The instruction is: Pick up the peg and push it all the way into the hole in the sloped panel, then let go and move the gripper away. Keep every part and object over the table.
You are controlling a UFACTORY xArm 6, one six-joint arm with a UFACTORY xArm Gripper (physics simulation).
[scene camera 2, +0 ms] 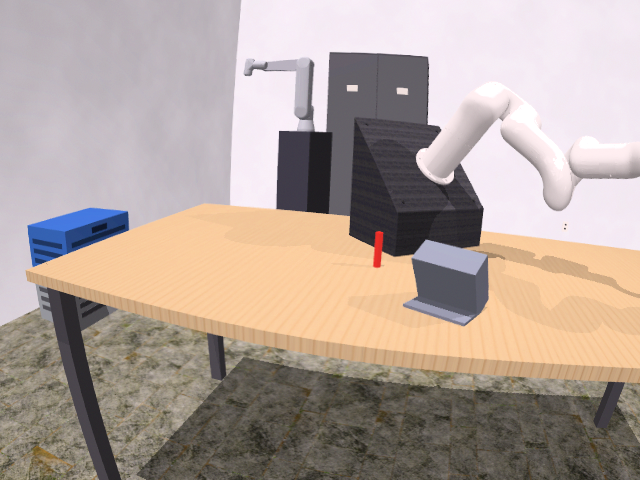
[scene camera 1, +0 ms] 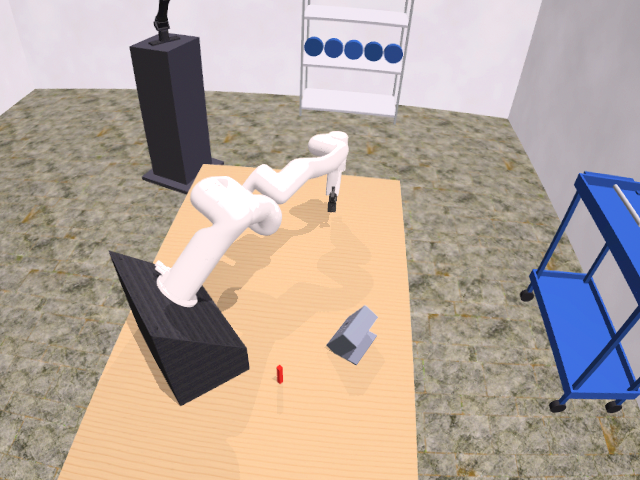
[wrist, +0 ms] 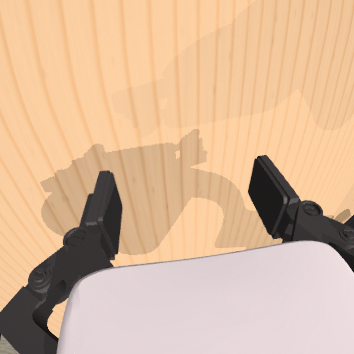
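Pixels of known places: gripper, fingertip midpoint: (scene camera 1: 332, 206) (wrist: 185, 180); arm's base, origin of the base link: (scene camera 2: 434, 167) (scene camera 1: 176, 291).
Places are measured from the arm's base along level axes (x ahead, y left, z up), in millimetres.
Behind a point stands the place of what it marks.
Observation:
The red peg (scene camera 1: 279, 374) {x 324, y -13, z -163 mm} (scene camera 2: 377, 249) {x 329, y -6, z -173 mm} stands upright on the table, near the front corner of the black base. The grey sloped panel (scene camera 1: 353, 330) {x 462, y 179, z -108 mm} (scene camera 2: 448, 281) {x 486, y 216, z -154 mm} stands on the table a short way from the peg, towards the table's long edge. A small dark spot shows on its slope in scene camera 1; the hole cannot be made out clearly. My gripper (scene camera 1: 331, 207) {x 170, y 716, z -144 mm} (wrist: 185, 180) {x 170, y 716, z -144 mm} is open and empty, above the far end of the table, far from both peg and panel. The gripper does not show in scene camera 2, and the peg does not show in the wrist view.
The black wedge-shaped base (scene camera 1: 201, 346) {x 165, y -116, z 1 mm} (scene camera 2: 374, 206) {x 174, y -100, z -109 mm} carries the white arm (scene camera 1: 217, 227) {x 92, y 106, z 187 mm} (scene camera 2: 465, 124) {x 117, y 121, z 130 mm} on the wooden table (scene camera 1: 330, 439) {x 522, y -106, z -216 mm} (scene camera 2: 232, 289) {x 635, y -149, z -216 mm}. A blue cart (scene camera 1: 610, 394) stands on the floor off the table's right side. A dark pedestal (scene camera 1: 170, 113) stands behind the table.

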